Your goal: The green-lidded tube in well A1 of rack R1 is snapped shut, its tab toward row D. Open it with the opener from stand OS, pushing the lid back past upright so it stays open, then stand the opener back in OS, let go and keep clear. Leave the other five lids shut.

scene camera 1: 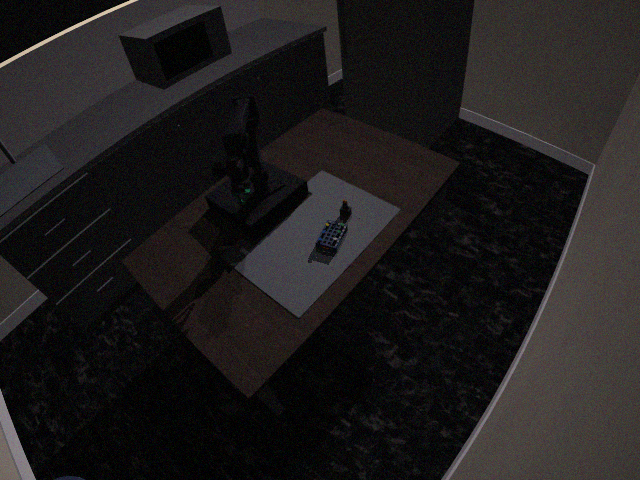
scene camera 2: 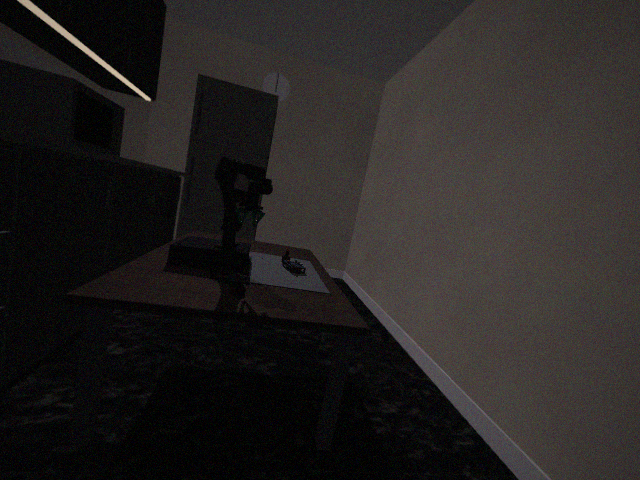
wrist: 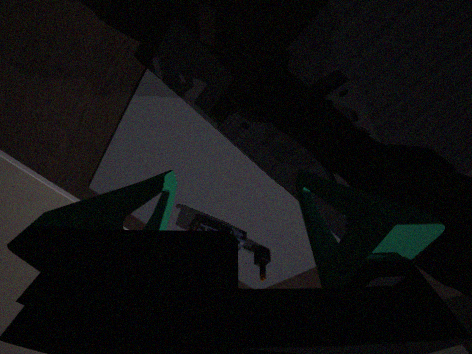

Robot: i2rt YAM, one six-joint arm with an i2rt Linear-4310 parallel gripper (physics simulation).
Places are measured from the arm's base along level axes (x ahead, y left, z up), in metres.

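Pixels of known places: gripper, fingertip midpoint: (scene camera 1: 245, 196) (scene camera 2: 247, 225) (wrist: 236, 176); arm's base at its link origin: (scene camera 1: 263, 192) (scene camera 2: 227, 245) (wrist: 349, 154).
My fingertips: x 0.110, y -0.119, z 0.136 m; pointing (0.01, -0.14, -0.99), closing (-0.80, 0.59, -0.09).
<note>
For each thing: its middle in the pictures, then the offset to it from my fingertips. Level surfaces: height alone.
- rack R1 at the middle of its body: (wrist: 217, 238) (scene camera 1: 331, 235) (scene camera 2: 294, 265) 0.242 m ahead, 0.209 m left, 0.193 m down
- opener at the middle of its body: (wrist: 262, 265) (scene camera 1: 345, 207) 0.179 m ahead, 0.339 m left, 0.169 m down
- light mat at its surface level: 0.214 m down
- brown table at its surface level: 0.218 m down
The rack R1 (scene camera 1: 331, 236) (scene camera 2: 295, 266) (wrist: 215, 223) is a small blue-and-dark grid on the light mat, partly hidden by the gripper body in the wrist view. Green, yellow and pale spots show on it; single lids, their tabs and well A1 are too small and dark to tell. The opener (scene camera 1: 344, 203) (wrist: 263, 272) has an orange end and stands in the dark stand OS (scene camera 1: 345, 211) (scene camera 2: 286, 256) (wrist: 261, 256), close beside the rack. My gripper (scene camera 1: 245, 191) (scene camera 2: 251, 217) (wrist: 236, 176) has green fingers, is wide open and empty, and hangs high near the arm's base, away from rack and stand.
The light mat (scene camera 1: 289, 279) (scene camera 2: 268, 273) (wrist: 150, 135) lies on the brown table (scene camera 1: 248, 341) (scene camera 2: 129, 284). The arm's dark base block (scene camera 1: 279, 198) (scene camera 2: 191, 258) is beside the mat. A counter with a box-shaped appliance (scene camera 1: 144, 62) stands behind the table. The scene is very dark.
</note>
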